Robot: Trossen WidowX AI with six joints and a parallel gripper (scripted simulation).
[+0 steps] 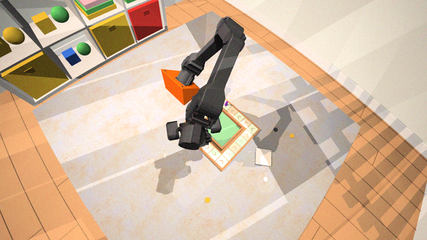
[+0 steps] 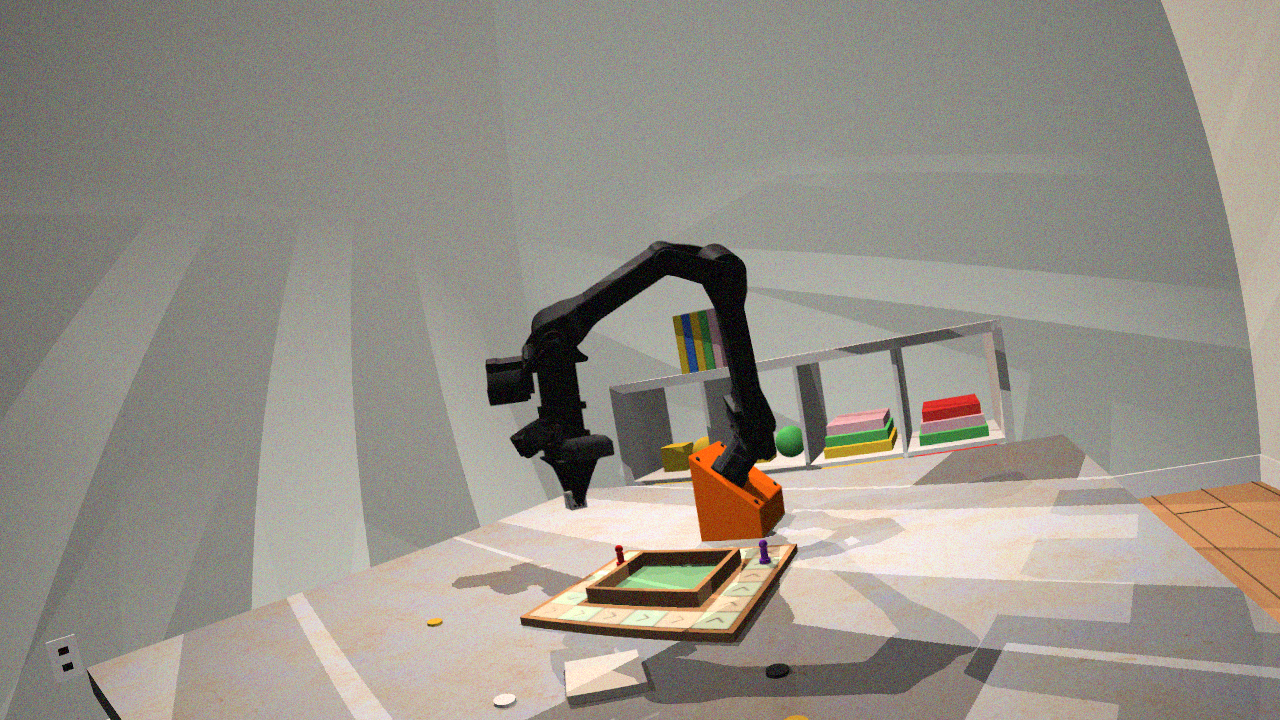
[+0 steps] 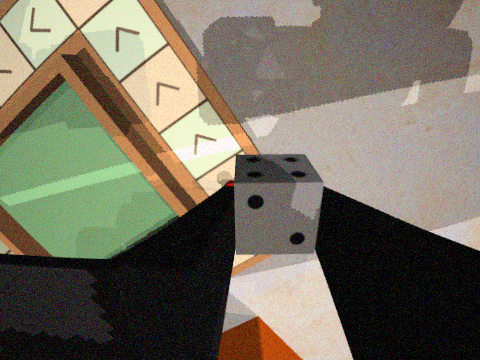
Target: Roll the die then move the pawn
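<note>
The red pawn is 100 mm below my gripper tip, 40 mm to the left of it and 30 mm behind it. From my gripper tip the other things lie so: white die right at my gripper tip; then purple pawn 260 mm to the left, 100 mm below; then green tray 140 mm to the left, 120 mm below, 60 mm ahead.
</note>
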